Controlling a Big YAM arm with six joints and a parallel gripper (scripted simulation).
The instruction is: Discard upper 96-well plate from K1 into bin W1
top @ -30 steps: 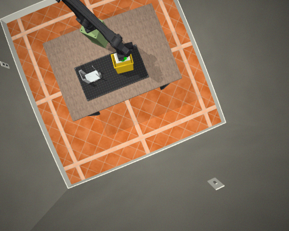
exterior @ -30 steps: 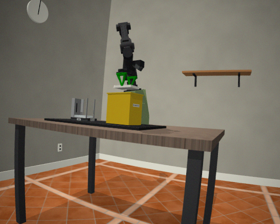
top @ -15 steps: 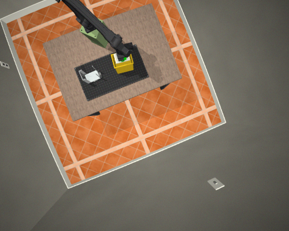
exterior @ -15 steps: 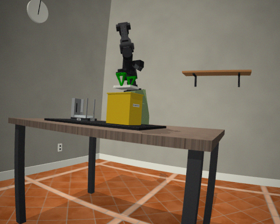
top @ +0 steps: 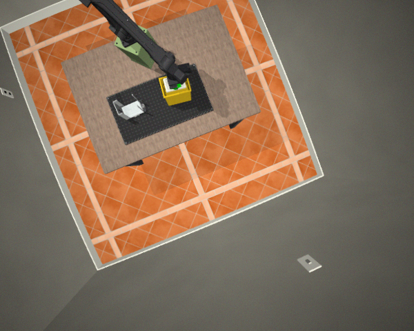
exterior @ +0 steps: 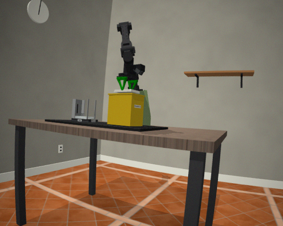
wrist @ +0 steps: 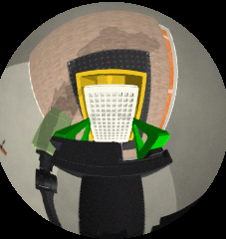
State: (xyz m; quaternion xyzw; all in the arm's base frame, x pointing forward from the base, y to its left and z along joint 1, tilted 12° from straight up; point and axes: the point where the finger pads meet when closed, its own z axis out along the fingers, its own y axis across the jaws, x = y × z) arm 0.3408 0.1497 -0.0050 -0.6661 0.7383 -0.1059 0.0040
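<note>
My hand is 120 mm above the yellow plastics bin W1.
</note>
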